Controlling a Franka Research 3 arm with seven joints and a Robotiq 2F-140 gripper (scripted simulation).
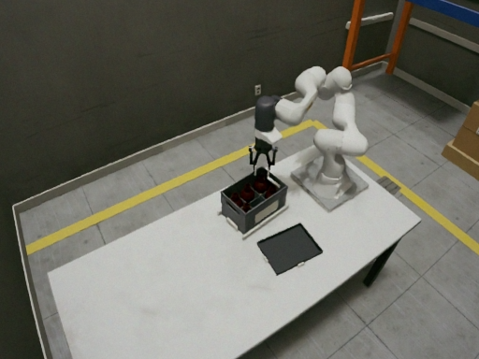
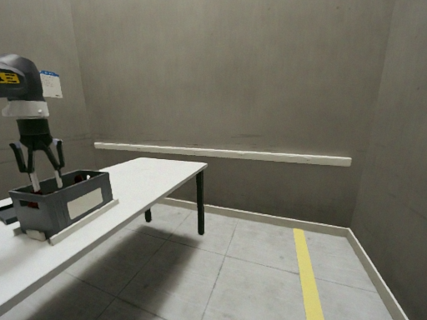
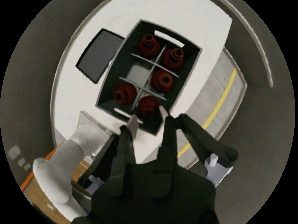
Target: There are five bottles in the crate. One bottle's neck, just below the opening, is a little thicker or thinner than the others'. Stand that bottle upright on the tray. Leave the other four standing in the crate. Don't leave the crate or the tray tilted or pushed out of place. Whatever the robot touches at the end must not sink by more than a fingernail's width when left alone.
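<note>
The dark grey crate is 130 mm below my hand, 90 mm ahead of it and 60 mm to the left of it. Also, from my hand: flat black tray 340 mm to the left, 200 mm below, 80 mm ahead.
</note>
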